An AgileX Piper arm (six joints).
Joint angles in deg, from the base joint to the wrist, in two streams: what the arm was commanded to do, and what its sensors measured. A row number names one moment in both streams.
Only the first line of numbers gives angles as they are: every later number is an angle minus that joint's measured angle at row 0.
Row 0, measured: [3.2 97.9 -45.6 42.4 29.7 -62.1]
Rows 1 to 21, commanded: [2.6 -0.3 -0.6 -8.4 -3.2 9.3]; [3.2 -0.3 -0.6 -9.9 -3.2 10.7]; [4.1 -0.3 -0.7 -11.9 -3.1 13.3]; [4.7 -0.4 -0.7 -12.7 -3.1 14.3]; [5.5 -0.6 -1.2 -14.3 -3.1 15.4]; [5.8 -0.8 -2.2 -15.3 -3.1 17.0]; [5.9 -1.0 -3.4 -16.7 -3.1 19.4]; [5.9 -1.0 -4.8 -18.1 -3.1 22.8]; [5.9 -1.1 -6.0 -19.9 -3.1 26.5]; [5.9 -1.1 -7.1 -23.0 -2.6 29.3]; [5.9 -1.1 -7.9 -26.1 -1.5 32.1]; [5.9 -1.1 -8.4 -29.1 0.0 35.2]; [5.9 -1.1 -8.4 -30.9 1.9 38.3]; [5.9 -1.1 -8.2 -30.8 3.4 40.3]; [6.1 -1.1 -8.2 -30.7 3.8 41.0]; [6.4 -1.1 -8.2 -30.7 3.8 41.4]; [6.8 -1.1 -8.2 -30.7 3.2 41.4]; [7.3 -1.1 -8.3 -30.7 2.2 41.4]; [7.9 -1.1 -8.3 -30.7 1.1 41.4]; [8.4 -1.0 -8.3 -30.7 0.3 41.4]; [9.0 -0.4 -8.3 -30.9 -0.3 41.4]
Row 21, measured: [7.0 -0.7 -8.0 -30.0 2.4 40.6]
